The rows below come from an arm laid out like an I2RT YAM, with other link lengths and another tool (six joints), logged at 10 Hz.
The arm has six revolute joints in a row. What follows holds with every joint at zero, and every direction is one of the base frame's. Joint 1 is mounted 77.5 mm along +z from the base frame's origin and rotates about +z. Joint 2 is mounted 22.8 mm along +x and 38.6 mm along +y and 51.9 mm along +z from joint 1 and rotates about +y. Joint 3 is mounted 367.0 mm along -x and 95.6 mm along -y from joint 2 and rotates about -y. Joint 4 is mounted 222.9 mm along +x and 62.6 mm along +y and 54.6 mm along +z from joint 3 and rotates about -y. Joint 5 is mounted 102.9 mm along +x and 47.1 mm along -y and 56.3 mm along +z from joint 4 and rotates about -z. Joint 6 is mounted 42.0 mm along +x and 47.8 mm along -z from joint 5 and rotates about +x. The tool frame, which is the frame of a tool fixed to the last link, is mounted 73.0 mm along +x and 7.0 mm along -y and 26.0 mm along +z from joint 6; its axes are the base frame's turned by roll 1.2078, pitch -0.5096 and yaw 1.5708 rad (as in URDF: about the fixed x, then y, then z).
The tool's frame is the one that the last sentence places.
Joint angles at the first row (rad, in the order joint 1, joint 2, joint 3, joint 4, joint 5, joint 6):
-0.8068, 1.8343, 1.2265, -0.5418, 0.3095, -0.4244
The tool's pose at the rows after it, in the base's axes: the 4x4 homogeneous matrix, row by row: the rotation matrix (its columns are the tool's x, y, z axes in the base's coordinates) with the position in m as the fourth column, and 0 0 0 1 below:
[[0.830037 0.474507 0.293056 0.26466], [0.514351 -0.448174 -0.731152 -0.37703], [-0.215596 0.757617 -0.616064 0.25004], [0 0 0 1]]
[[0.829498 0.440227 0.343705 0.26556], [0.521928 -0.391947 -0.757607 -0.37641], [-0.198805 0.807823 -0.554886 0.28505], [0 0 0 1]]
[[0.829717 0.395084 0.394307 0.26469], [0.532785 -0.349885 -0.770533 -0.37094], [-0.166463 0.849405 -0.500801 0.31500], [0 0 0 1]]
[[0.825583 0.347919 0.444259 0.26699], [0.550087 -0.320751 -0.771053 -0.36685], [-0.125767 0.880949 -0.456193 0.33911], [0 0 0 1]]
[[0.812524 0.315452 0.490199 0.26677], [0.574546 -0.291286 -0.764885 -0.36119], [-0.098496 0.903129 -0.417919 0.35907], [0 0 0 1]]
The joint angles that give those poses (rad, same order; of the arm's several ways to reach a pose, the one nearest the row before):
-0.8058, 1.7918, 1.2649, -0.5534, 0.2912, -0.4313
-0.8081, 1.7382, 1.2993, -0.5539, 0.2774, -0.4542
-0.8086, 1.6851, 1.3186, -0.5513, 0.2490, -0.4617
-0.8085, 1.6521, 1.3451, -0.5499, 0.2096, -0.4617
-0.8106, 1.6196, 1.3611, -0.5481, 0.1713, -0.4742

